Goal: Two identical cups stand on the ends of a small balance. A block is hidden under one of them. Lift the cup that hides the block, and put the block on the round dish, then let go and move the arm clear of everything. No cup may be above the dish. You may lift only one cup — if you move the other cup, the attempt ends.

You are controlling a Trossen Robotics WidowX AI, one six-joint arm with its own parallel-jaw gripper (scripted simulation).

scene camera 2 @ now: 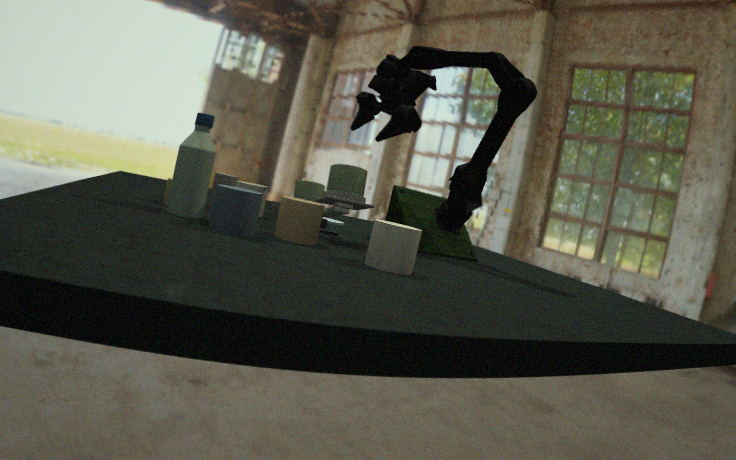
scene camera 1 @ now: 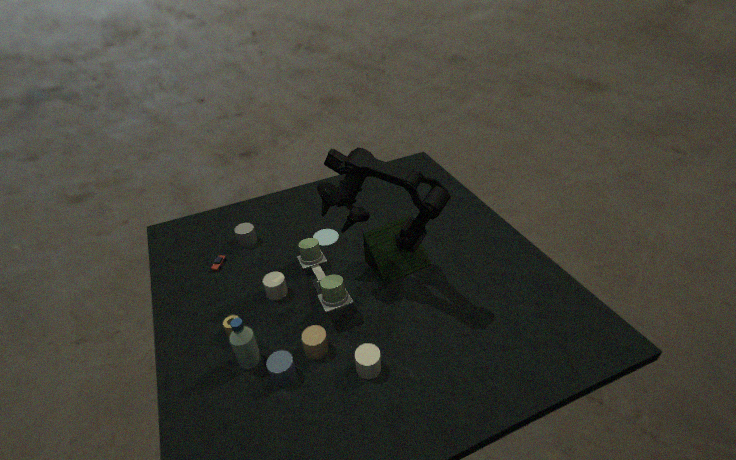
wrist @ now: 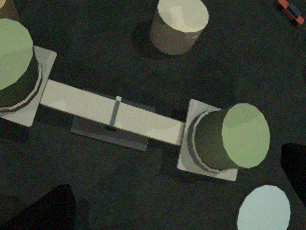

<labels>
gripper: scene camera 2; scene camera 1; wrist 180, 177
bottle: scene camera 2; scene camera 1; not seen in the wrist view (out of frame)
same spot on gripper: (scene camera 1: 344, 195) = (scene camera 2: 399, 88)
same spot on bottle: (scene camera 2: 195, 158) = (scene camera 1: 244, 348)
</labels>
